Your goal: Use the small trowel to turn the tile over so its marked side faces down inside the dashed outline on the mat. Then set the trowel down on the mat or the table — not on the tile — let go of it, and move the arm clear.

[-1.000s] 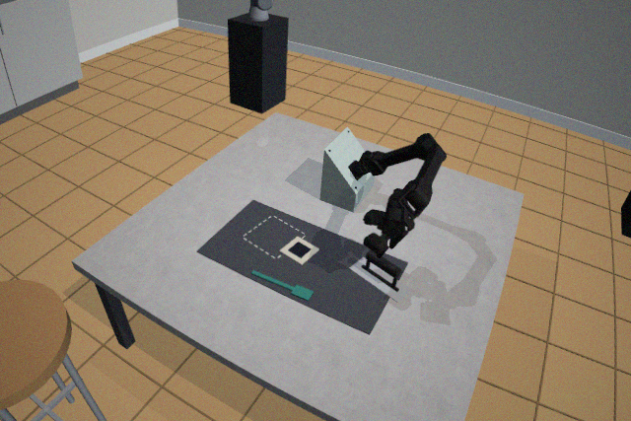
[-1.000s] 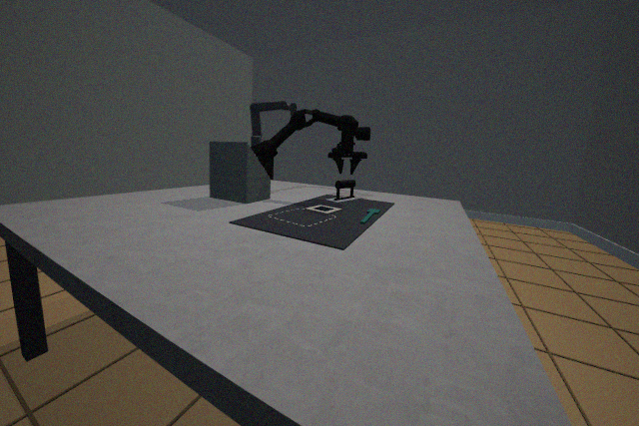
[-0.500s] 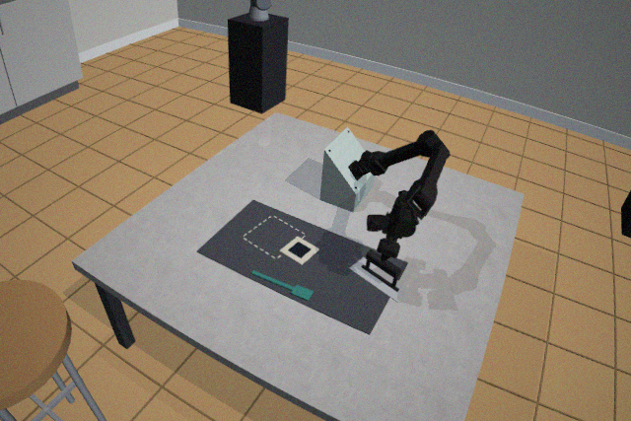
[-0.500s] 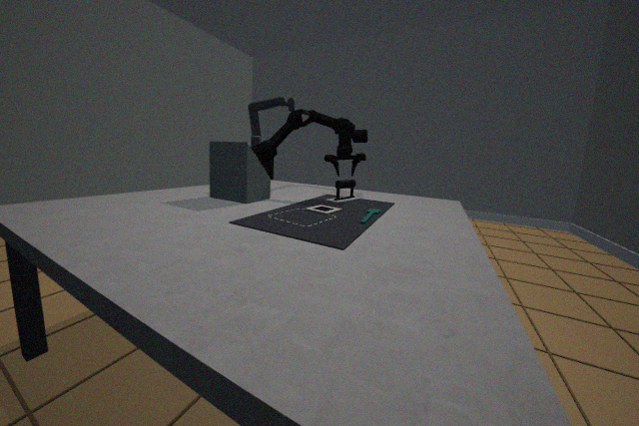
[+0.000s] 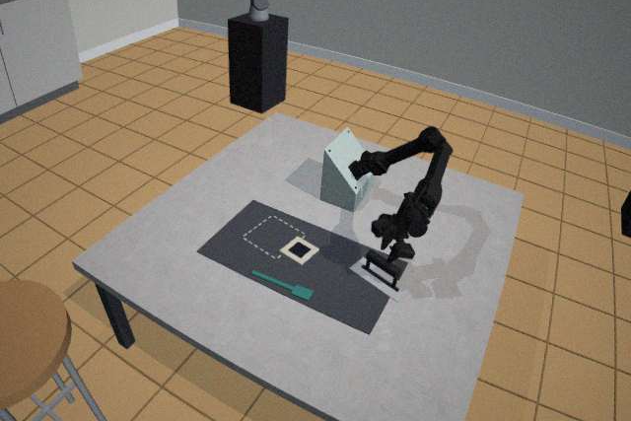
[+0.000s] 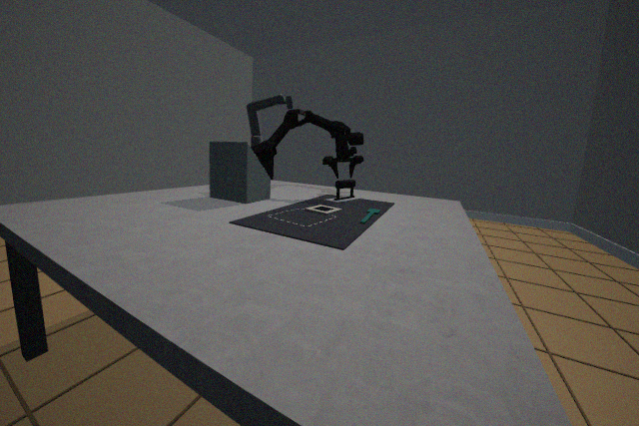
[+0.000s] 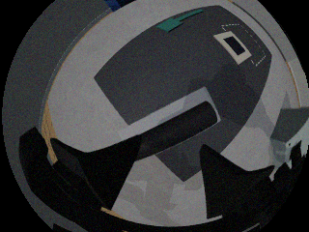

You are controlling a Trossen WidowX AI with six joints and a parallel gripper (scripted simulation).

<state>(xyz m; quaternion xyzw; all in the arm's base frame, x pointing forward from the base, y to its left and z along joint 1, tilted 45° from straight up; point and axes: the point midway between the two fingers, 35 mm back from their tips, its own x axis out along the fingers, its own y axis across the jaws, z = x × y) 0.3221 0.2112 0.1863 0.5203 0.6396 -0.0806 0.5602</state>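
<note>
My gripper tip is 20 mm to the left of the black-handled tool and 60 mm above it. Round my gripper tip: green flat tool: 210 mm ahead, 230 mm to the right, 90 mm below; then tile: 50 mm ahead, 280 mm to the right, 90 mm below; then dark mat: 70 mm ahead, 260 mm to the right, 120 mm below.
</note>
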